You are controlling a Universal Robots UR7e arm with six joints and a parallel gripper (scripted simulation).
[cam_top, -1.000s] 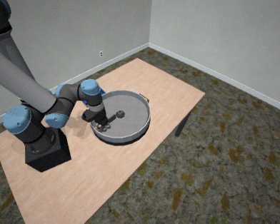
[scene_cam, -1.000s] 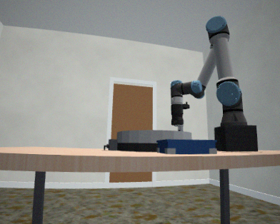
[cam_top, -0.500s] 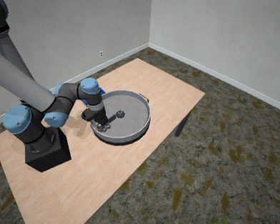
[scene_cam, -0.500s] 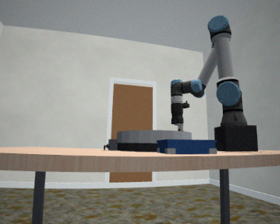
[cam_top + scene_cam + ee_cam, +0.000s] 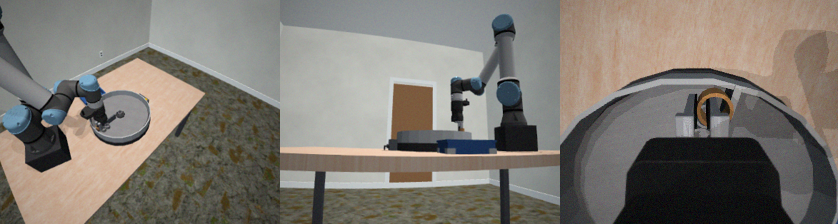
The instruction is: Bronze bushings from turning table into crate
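My gripper is now 35 cm to the right of the blue crate, 21 cm short of it and 11 cm above it. From my hand the other things lie so: grey turning table 19 cm ahead, 8 cm below, 1 cm to the left.
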